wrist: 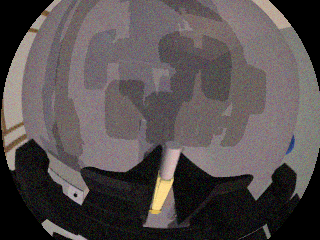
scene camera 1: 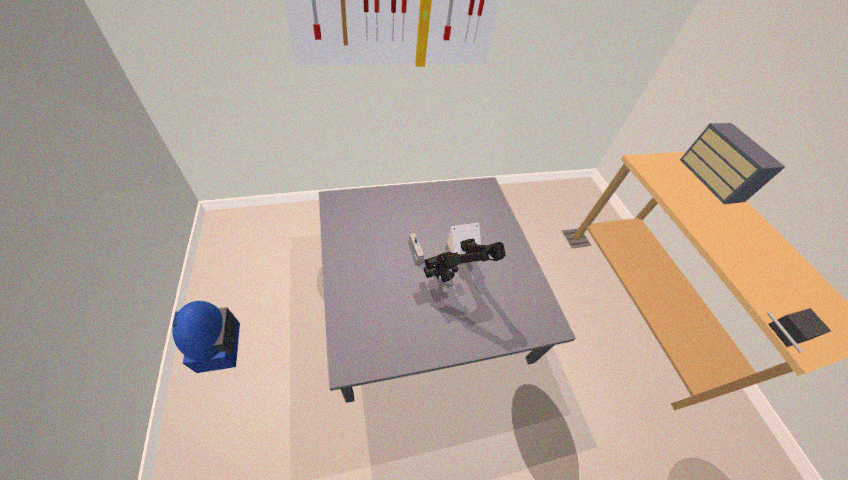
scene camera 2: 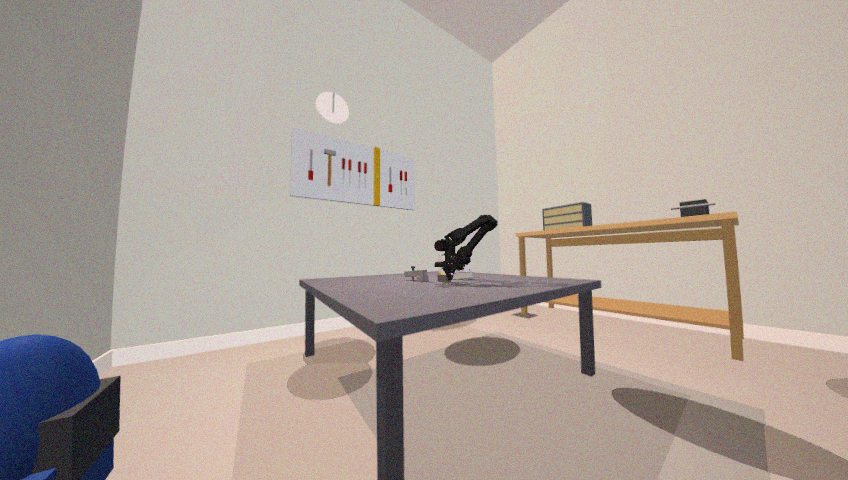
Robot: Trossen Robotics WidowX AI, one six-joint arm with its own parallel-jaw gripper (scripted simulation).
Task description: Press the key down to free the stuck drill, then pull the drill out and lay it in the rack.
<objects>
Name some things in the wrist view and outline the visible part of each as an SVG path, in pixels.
My gripper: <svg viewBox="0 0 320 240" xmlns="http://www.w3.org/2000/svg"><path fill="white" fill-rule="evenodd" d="M52 235L56 240L73 240L71 237L68 239L68 237L59 235L59 233L53 232ZM15 151L15 172L31 207L57 227L88 240L268 240L263 225L267 224L272 236L300 201L297 193L291 199L297 173L288 164L275 169L273 183L255 201L247 189L253 175L213 177L180 152L172 191L177 224L191 225L143 227L159 176L161 145L129 171L81 168L80 175L89 188L81 205L53 183L48 172L51 160L33 137Z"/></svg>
A drill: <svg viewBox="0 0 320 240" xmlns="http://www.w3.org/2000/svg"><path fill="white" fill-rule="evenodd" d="M177 141L165 141L160 169L157 171L159 176L157 176L152 208L149 209L151 213L161 212L161 205L163 205L173 180L175 180L173 173L175 173L177 160L179 160L180 149L183 147Z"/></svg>
</objects>
